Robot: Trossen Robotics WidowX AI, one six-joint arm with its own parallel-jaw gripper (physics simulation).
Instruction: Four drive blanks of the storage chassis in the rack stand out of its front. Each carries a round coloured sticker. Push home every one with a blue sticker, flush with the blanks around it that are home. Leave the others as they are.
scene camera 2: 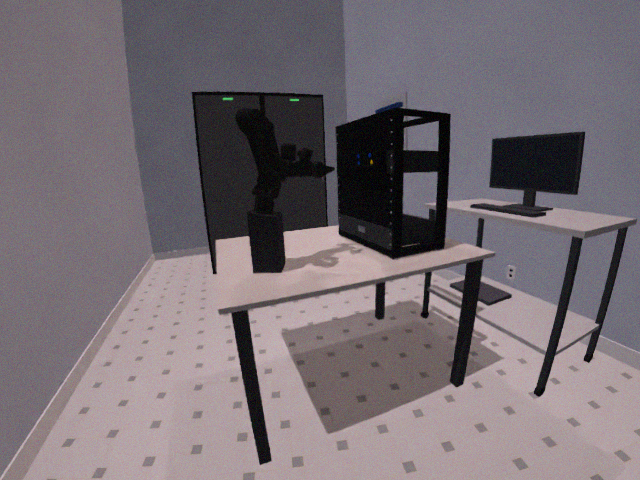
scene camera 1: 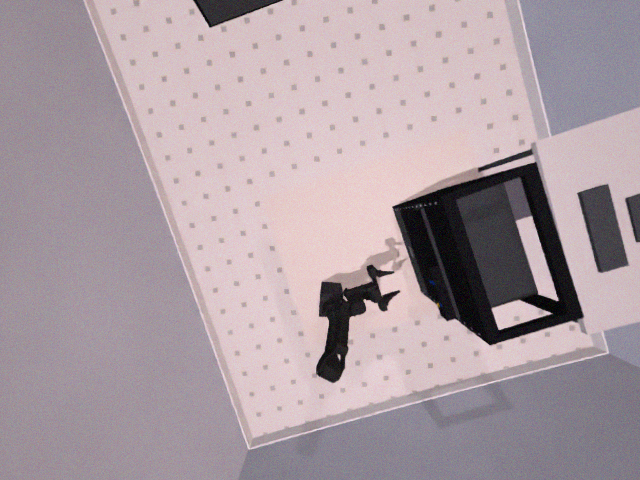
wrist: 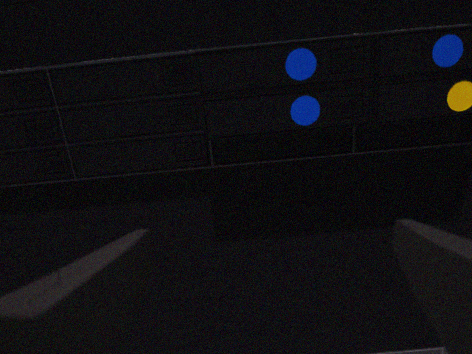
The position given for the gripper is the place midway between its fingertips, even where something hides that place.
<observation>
In view: the gripper [scene camera 1: 397,281] and a black rack [scene camera 1: 463,242].
The black rack is seen too in scene camera 2 [scene camera 2: 370,198] and in the wrist view [wrist: 271,199].
</observation>
